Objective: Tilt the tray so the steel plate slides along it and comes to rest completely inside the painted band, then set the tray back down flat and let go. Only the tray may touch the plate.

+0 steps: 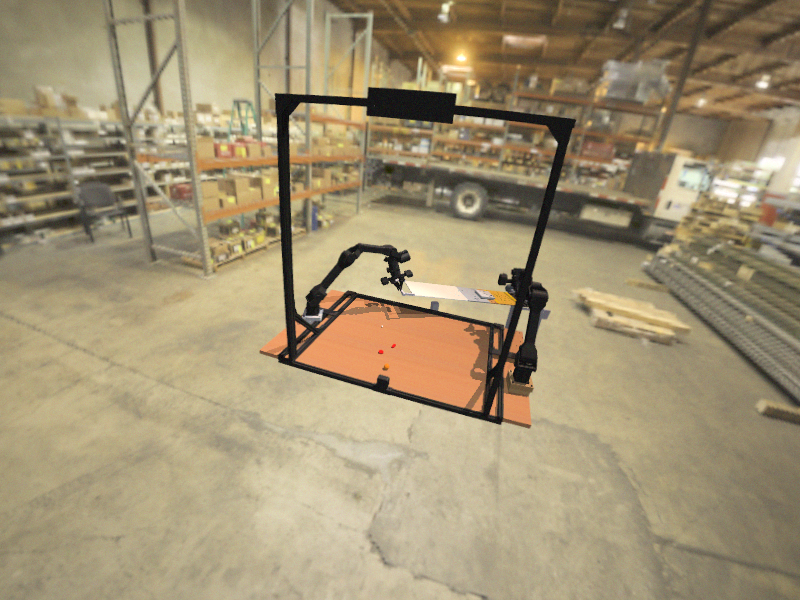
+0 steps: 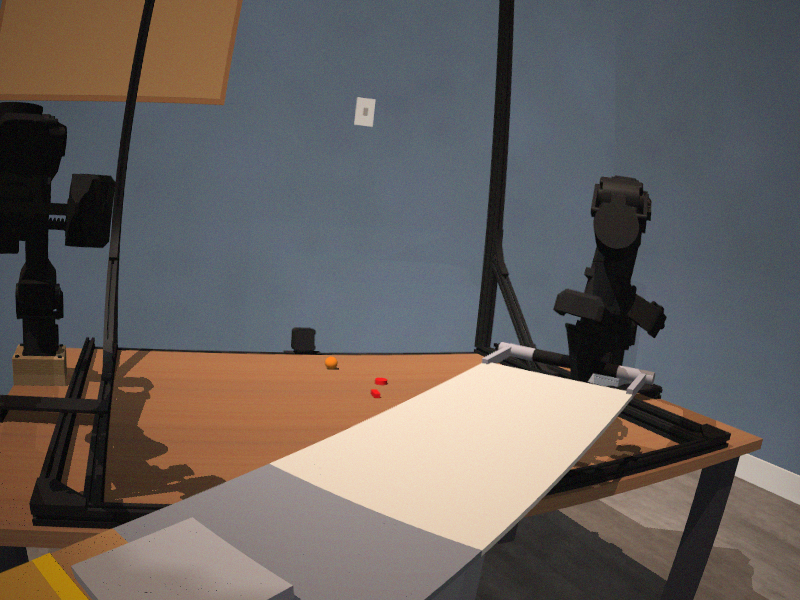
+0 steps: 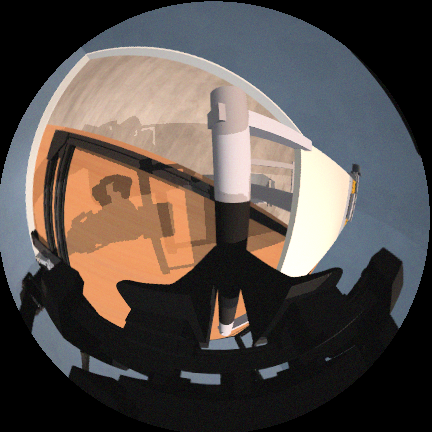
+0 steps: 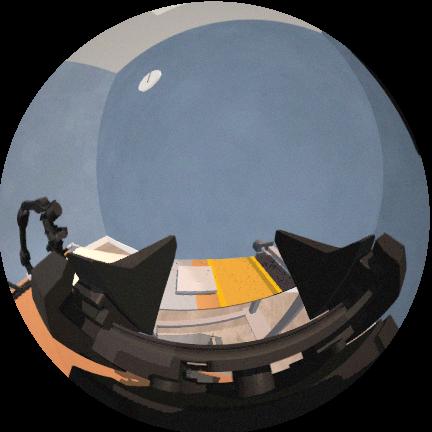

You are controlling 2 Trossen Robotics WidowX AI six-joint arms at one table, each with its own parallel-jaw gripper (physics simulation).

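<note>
The long tray [image 1: 434, 290] [image 2: 452, 439] [image 3: 322, 200] has cream, grey and orange stretches. Its handle bar [image 2: 546, 357] [image 3: 231, 167] has a dark middle. My left gripper [image 1: 401, 285] [image 3: 226, 249] is shut on that dark middle, with the tray's cream end over the table; the exact tilt is hard to tell. The pale steel plate [image 1: 484, 294] [image 2: 187, 561] [image 4: 196, 280] lies on the grey and orange stretches, beside the painted yellow band [image 1: 502, 297] [image 4: 245, 281] and outside it. My right gripper [image 1: 509, 280] [image 4: 226, 238] is open and empty, near the band end of the tray, not touching it.
A black frame [image 1: 284, 226] [image 2: 500, 161] stands around the wooden table [image 1: 426, 342] [image 2: 258, 406]. An orange ball [image 1: 386, 366] [image 2: 330, 362] and two small red pieces [image 1: 380, 351] [image 2: 381, 381] lie on the table. A dark speckled strip [image 4: 268, 267] lies beyond the band.
</note>
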